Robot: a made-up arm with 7 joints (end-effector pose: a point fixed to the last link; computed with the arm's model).
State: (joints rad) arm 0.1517 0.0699 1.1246 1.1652 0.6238 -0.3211 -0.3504
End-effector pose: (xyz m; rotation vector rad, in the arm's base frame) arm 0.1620 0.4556 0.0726 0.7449 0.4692 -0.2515
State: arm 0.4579 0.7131 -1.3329 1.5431 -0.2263 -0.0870 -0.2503
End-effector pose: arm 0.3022 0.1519 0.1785 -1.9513 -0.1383 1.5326
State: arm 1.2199 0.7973 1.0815 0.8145 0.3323 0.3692 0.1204
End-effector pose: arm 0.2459 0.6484 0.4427 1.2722 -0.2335 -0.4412
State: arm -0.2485 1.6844 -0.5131 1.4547 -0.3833 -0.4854 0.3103
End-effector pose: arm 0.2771 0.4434 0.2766 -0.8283 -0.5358 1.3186
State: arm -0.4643 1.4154 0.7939 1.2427 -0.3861 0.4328 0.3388
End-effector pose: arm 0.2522 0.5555 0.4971 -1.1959 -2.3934 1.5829
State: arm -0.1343 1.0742 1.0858 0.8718 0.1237 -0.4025 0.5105
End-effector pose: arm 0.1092 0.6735 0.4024 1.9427 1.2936 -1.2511
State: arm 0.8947 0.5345 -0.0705 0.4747 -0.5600 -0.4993 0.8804
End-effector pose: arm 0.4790 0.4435 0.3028 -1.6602 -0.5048 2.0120
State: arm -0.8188 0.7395 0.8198 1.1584 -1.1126 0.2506 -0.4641
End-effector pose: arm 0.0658 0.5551 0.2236 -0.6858 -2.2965 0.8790
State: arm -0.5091 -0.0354 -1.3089 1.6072 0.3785 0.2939 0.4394
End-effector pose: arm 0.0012 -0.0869 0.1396 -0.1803 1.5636 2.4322
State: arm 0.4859 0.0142 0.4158 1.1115 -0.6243 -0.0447 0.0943
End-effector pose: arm 0.4194 0.3311 0.2377 1.8010 0.8196 -1.6754
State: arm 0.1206 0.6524 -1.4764 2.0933 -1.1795 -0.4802 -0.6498
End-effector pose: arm 0.0869 0.0618 0.2641 -2.5209 0.9951 0.5462
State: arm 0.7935 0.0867 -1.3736 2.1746 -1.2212 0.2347 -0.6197
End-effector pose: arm 0.1272 0.0087 0.4409 2.9320 -0.2911 0.4135
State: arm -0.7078 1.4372 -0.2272 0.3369 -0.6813 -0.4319 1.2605
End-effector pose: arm 0.0432 0.7018 0.2793 1.2436 -0.4697 1.8052
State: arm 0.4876 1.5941 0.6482 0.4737 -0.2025 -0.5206 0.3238
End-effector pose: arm 0.0700 0.6820 0.6031 1.8745 1.9029 -0.8624
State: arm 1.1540 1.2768 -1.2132 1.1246 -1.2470 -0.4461 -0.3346
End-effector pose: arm 0.3799 0.4262 0.4110 -1.3021 -1.1063 0.2595
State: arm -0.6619 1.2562 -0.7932 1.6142 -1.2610 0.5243 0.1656
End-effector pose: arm 0.0475 0.3170 0.1045 -0.6459 -0.7552 0.8429
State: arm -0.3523 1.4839 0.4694 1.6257 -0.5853 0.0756 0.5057
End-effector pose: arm 0.3193 0.4078 0.4681 -1.2056 -1.5959 1.1107
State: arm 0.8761 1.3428 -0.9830 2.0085 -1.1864 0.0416 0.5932
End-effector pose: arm 0.3064 0.2228 0.4270 -1.1038 -1.2995 0.3315
